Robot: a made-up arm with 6 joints.
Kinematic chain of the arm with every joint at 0, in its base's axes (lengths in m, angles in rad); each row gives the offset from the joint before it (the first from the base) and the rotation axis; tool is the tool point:
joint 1: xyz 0 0 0.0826 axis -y
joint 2: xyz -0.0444 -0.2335 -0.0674 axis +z
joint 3: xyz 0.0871 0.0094 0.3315 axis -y
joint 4: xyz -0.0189 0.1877 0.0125 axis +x
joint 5: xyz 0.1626 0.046 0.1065 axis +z
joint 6: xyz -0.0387 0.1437 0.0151 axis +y
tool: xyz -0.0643 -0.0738 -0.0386
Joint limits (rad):
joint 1: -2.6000..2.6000
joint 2: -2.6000..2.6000
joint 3: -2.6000..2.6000
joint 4: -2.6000..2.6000
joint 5: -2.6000..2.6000
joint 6: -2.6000..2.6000
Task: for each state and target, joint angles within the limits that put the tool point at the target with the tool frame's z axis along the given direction. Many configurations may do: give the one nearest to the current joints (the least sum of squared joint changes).
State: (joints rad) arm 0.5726 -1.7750 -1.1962 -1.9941 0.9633 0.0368
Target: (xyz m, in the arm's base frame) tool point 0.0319 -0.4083 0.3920 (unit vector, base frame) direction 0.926 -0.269 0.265
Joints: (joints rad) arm 0.6043 -1.9661 -1.0305 -1.6632 0.6444 0.2672
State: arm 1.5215 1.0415 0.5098 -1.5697 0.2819 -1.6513
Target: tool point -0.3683 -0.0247 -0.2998 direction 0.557 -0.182 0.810
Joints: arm 1.4561 1.7324 0.7363 -1.3476 0.1086 -2.5600
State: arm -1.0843 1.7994 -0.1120 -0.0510 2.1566 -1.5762
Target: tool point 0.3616 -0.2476 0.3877 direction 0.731 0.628 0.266
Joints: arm -1.6348 2.4411 0.0783 -0.4913 2.4673 -1.1035
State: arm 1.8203 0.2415 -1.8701 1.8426 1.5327 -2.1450
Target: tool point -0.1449 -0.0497 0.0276 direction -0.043 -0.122 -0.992
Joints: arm 2.0121 0.5879 -1.9592 1.4963 1.4295 -2.0405
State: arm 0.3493 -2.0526 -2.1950 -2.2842 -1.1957 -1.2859
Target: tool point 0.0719 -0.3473 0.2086 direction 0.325 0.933 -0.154
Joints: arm 0.6749 -2.0478 -1.6753 -2.2588 -2.0258 -1.2399
